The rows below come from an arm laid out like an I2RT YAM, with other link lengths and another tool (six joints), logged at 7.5 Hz.
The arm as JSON. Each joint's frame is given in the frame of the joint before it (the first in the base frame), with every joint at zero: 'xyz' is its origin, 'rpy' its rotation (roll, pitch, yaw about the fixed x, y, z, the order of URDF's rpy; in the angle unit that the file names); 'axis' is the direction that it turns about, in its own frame. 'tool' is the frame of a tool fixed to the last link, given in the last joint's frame.
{
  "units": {
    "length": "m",
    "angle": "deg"
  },
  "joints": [
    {
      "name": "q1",
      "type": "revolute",
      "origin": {
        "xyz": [
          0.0,
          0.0,
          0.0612
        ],
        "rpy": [
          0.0,
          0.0,
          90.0
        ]
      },
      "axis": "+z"
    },
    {
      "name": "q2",
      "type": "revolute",
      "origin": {
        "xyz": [
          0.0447,
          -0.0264,
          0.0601
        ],
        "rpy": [
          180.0,
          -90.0,
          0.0
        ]
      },
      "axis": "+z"
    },
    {
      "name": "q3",
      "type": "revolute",
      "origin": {
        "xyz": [
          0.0,
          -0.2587,
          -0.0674
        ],
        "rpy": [
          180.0,
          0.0,
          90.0
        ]
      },
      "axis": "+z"
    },
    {
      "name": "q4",
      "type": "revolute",
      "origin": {
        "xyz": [
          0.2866,
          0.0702,
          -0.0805
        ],
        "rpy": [
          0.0,
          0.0,
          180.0
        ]
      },
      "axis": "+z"
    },
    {
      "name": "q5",
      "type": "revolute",
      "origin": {
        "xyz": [
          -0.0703,
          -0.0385,
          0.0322
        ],
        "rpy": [
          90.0,
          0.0,
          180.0
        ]
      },
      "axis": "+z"
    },
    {
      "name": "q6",
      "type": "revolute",
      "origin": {
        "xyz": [
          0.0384,
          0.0,
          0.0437
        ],
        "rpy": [
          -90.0,
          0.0,
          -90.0
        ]
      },
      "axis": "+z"
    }
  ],
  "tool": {
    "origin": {
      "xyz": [
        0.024,
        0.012,
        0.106
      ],
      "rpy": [
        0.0,
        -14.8,
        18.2
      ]
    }
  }
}
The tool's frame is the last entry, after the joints.
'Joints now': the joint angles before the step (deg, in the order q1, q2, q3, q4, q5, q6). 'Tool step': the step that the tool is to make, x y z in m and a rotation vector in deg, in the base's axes. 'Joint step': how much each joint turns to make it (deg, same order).
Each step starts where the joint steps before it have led.
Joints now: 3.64, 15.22, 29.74, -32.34, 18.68, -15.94
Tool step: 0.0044, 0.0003, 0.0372, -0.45, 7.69, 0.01
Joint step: -0.02, 12.76, 15.14, -10.09, -0.04, 0.03
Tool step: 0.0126, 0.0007, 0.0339, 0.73, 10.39, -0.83
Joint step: 0.02, 15.45, 18.14, -13.56, 0.02, 1.71
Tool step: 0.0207, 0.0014, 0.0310, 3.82, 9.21, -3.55
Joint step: 0.02, 15.99, 19.46, -14.33, -0.27, 5.96
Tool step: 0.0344, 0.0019, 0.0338, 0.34, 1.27, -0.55
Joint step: -0.01, 12.18, 15.80, -5.09, 0.05, 0.72
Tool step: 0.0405, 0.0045, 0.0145, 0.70, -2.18, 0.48
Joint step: 0.01, 7.91, 7.93, 2.19, -0.73, 0.03
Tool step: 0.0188, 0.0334, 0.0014, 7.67, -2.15, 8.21
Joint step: 0.80, 1.83, 0.21, 4.31, -10.54, 0.03
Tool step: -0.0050, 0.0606, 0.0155, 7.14, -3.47, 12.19
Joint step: 5.62, -0.12, 0.14, 4.07, -9.32, 0.58
